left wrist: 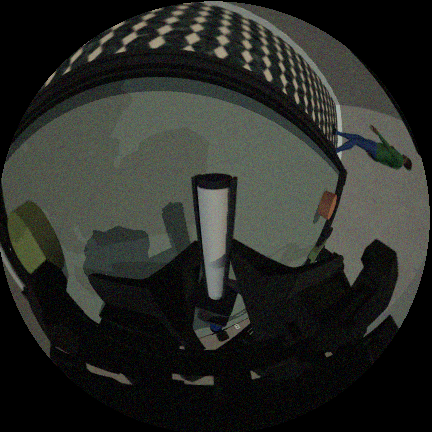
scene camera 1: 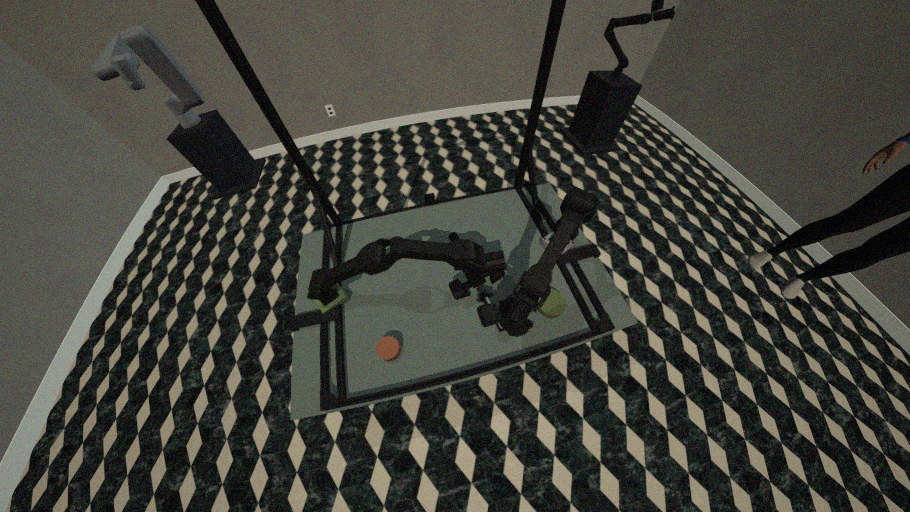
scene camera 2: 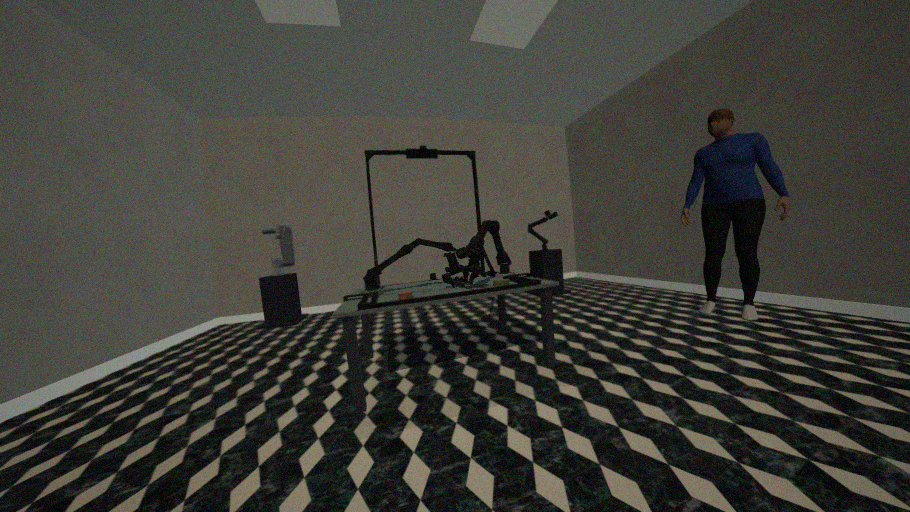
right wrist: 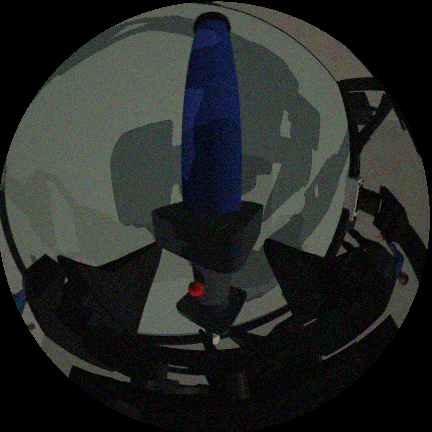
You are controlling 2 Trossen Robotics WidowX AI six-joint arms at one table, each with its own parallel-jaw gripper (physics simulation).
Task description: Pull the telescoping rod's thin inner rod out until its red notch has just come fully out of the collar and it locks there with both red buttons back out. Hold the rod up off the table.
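The telescoping rod's blue outer tube (right wrist: 212,125) runs up the right wrist view. Its dark collar block (right wrist: 207,230) sits below, then a grey neck (right wrist: 216,290) with one red button (right wrist: 195,288) standing out; the second button is hidden. A white bit of inner rod (right wrist: 216,340) shows beyond the dark flange (right wrist: 212,315). My left gripper (left wrist: 213,244) is shut on the white inner rod (left wrist: 214,215), which ends in a black cap (left wrist: 215,181). My right gripper (right wrist: 212,246) is open, its fingers apart on both sides of the rod near the collar. The red notch does not show.
An orange disc (scene camera 1: 388,348) (scene camera 2: 405,295) (left wrist: 327,205) lies near the table's front left. A yellow-green disc (scene camera 1: 551,303) (left wrist: 22,240) lies right beside the left arm. Dark frame bars edge the table, with tall posts at the back. The two grippers are close together.
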